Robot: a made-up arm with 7 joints.
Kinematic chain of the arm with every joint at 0, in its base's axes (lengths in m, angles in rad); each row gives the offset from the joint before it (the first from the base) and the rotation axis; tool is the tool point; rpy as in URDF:
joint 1: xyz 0 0 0.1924 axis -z
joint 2: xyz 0 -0.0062 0.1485 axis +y
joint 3: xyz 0 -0.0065 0.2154 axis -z
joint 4: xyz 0 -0.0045 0.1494 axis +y
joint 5: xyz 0 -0.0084 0.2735 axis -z
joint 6: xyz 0 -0.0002 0.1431 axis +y
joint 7: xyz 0 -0.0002 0.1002 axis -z
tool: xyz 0 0 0 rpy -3.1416 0 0
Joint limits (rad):
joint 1: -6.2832..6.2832
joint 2: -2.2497..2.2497
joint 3: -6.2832..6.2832
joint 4: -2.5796..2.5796
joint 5: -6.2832..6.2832
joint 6: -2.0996..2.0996
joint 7: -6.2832..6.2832
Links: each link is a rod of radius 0.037 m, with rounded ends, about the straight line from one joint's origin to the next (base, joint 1, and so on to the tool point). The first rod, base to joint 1, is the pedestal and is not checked.
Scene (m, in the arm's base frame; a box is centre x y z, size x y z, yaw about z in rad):
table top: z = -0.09
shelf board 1: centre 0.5 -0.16 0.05 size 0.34 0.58 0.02 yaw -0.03
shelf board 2: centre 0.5 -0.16 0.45 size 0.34 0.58 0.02 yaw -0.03
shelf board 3: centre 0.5 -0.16 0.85 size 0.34 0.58 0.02 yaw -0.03
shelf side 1: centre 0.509 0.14 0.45 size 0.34 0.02 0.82 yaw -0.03
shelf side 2: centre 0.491 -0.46 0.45 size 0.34 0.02 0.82 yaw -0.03
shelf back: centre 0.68 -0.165 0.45 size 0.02 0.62 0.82 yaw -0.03
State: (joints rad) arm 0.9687 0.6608 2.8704 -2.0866 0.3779 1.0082 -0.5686
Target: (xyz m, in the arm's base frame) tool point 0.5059 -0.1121 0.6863
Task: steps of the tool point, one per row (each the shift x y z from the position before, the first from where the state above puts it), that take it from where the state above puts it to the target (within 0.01 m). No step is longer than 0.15 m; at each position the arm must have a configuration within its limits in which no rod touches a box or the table.
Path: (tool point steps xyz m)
1: -0.0823 -0.0057 -0.0009
2: -0.0794 0.0106 0.0008
3: 0.0267 -0.0046 0.1221
4: 0.0051 0.0335 0.1242
5: -0.0230 0.0658 0.1118
6: -0.0531 0.0879 0.0858
7: 0.1115 -0.0143 0.0209
8: 0.1137 -0.0016 -0.0022
9: 0.1054 0.0060 -0.0187

